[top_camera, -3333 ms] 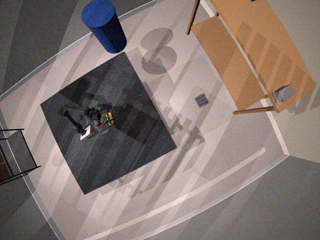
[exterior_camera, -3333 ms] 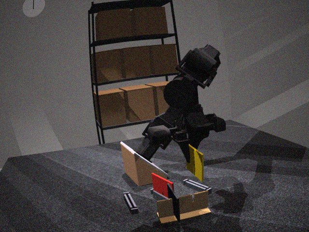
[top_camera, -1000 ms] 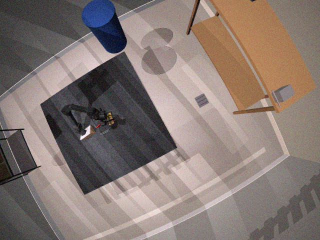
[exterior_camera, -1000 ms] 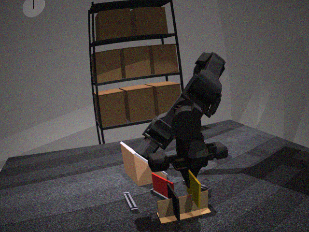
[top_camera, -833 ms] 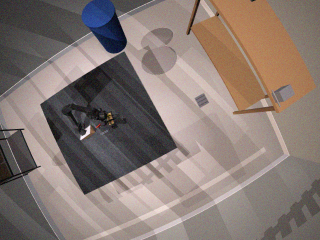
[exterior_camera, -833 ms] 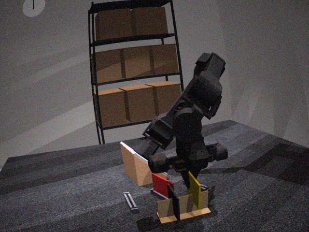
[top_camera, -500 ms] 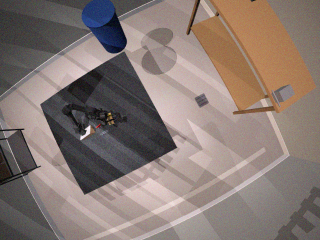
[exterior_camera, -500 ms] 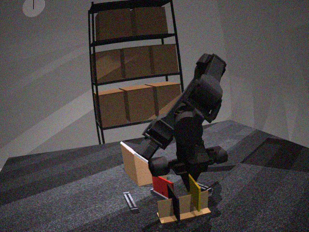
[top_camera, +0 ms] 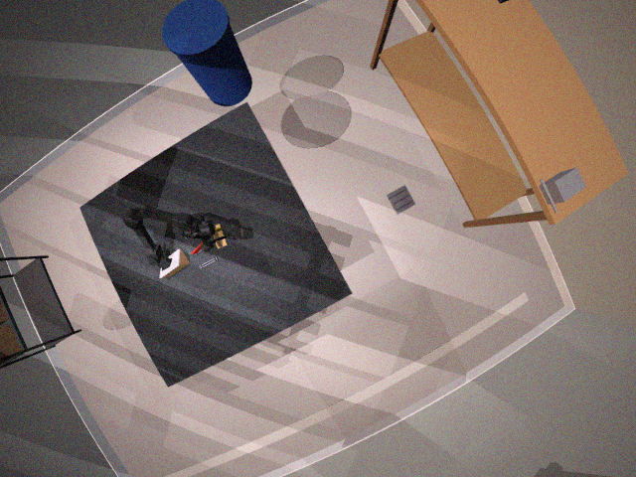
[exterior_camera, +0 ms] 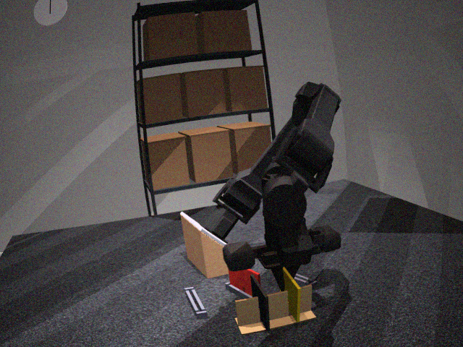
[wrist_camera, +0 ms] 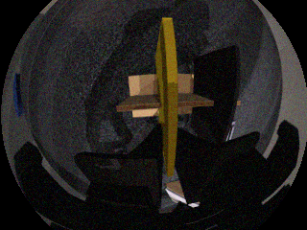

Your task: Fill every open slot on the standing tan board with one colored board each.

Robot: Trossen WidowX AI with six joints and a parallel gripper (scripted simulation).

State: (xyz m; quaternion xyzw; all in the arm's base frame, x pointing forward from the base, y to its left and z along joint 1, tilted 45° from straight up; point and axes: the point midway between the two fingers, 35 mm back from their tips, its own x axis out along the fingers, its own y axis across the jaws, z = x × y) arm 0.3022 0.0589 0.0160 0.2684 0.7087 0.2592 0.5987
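Right now the tan board is 30 mm to the right of my gripper tip, 30 mm ahead of it and 20 mm below it. Round my gripper tip: red board: 90 mm behind, 50 mm to the right, 10 mm below; dark board: 50 mm to the right, 20 mm ahead; yellow board: 30 mm ahead.
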